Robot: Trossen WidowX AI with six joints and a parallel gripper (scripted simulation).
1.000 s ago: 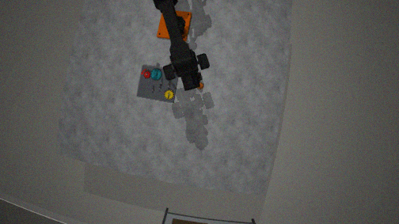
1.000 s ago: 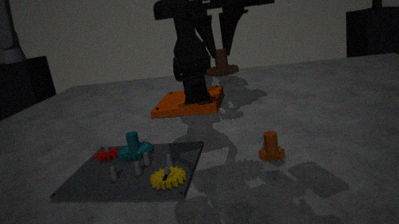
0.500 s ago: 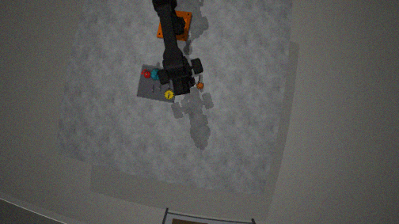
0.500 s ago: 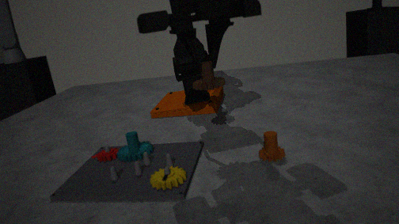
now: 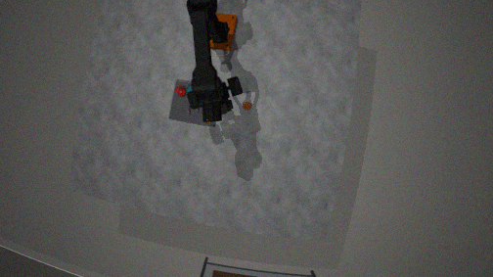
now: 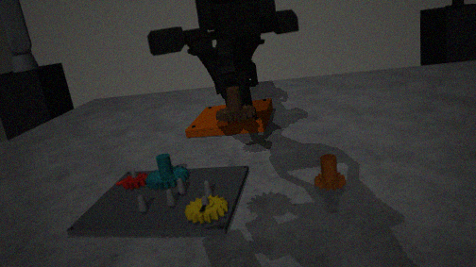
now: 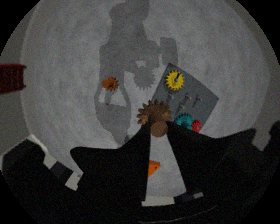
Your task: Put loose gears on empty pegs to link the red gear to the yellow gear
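The teal gear lies 12 cm to the right of my gripper tip, 11 cm below it and 4 cm behind it. Also, from my gripper tip: yellow striped gear 12 cm below, 7 cm ahead, 5 cm to the right; brown gear 1 cm below; orange gear 12 cm below, 11 cm to the left, 3 cm ahead.
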